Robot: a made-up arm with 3 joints. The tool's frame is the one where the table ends. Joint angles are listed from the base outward.
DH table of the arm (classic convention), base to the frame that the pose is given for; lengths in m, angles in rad. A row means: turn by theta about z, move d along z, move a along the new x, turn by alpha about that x. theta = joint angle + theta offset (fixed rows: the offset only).
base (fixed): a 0  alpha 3.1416  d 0  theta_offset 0
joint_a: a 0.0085  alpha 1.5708  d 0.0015  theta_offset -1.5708
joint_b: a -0.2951  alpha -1.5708  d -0.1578  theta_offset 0
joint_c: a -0.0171  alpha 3.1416  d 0  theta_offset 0.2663
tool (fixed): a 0  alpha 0  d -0.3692  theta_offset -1.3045
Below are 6 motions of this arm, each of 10 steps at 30 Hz.
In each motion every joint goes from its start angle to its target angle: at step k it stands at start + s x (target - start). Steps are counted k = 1, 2, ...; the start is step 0. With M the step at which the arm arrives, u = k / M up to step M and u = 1 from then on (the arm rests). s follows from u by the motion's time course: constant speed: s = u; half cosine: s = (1 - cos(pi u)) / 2; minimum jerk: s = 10 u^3 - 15 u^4 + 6 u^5.
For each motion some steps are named. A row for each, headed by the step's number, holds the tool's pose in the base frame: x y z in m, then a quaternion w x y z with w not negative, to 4 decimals.
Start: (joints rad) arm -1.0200 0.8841 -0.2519
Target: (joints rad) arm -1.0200 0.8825 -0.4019
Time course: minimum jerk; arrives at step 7
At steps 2, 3, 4, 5, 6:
2: 0.4874 -0.1140 0.0058 0.7213 -0.3982 -0.1559 0.5447
3: 0.4877 -0.1135 0.0056 0.7122 -0.4007 -0.1492 0.5568
4: 0.4880 -0.1129 0.0053 0.7011 -0.4033 -0.1412 0.5708
5: 0.4883 -0.1124 0.0051 0.6915 -0.4055 -0.1343 0.5825
6: 0.4884 -0.1121 0.0050 0.6862 -0.4066 -0.1306 0.5888

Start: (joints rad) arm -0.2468 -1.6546 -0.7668
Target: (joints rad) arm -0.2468 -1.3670 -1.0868
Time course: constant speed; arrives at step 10
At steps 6, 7, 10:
6: 0.0784 0.3796 -0.3413 0.6077 0.6327 -0.2353 0.4183
7: 0.0812 0.3701 -0.3506 0.6088 0.6189 -0.2415 0.4335
10: 0.0899 0.3403 -0.3766 0.6093 0.5766 -0.2575 0.4795

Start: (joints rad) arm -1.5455 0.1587 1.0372
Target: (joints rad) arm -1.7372 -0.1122 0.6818
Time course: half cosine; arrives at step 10
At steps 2, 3, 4, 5, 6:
2: 0.3389 0.1391 -0.3277 0.9589 -0.0188 -0.0636 0.2760
3: 0.3266 0.1463 -0.3379 0.9509 -0.0150 -0.0492 0.3052
4: 0.3104 0.1548 -0.3503 0.9393 -0.0099 -0.0310 0.3415
5: 0.2917 0.1633 -0.3636 0.9245 -0.0037 -0.0110 0.3810
6: 0.2721 0.1709 -0.3763 0.9076 0.0030 0.0088 0.4198

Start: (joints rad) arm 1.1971 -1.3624 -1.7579
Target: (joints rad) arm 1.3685 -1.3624 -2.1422
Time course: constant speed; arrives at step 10
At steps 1, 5, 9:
1: 0.3502 -0.0562 -0.3673 0.7442 0.0412 -0.6284 0.2229
5: 0.3460 -0.0798 -0.3647 0.7340 -0.0287 -0.6291 0.2544
9: 0.3401 -0.1027 -0.3622 0.7225 -0.0983 -0.6220 0.2854

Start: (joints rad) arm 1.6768 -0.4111 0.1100
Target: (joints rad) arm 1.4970 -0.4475 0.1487
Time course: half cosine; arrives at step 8
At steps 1, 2, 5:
1: -0.1428 -0.1380 -0.4644 0.6155 0.1457 -0.1439 -0.7610
2: -0.1382 -0.1409 -0.4649 0.6211 0.1488 -0.1435 -0.7560
5: -0.1144 -0.1532 -0.4675 0.6483 0.1644 -0.1407 -0.7300

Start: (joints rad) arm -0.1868 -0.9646 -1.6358
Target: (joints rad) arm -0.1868 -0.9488 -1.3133
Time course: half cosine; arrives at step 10
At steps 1, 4, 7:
1: 0.1452 0.1715 -0.4573 0.5456 0.3484 -0.3059 0.6981
4: 0.1454 0.1682 -0.4594 0.5818 0.3620 -0.2861 0.6698
7: 0.1453 0.1635 -0.4622 0.6298 0.3791 -0.2574 0.6272

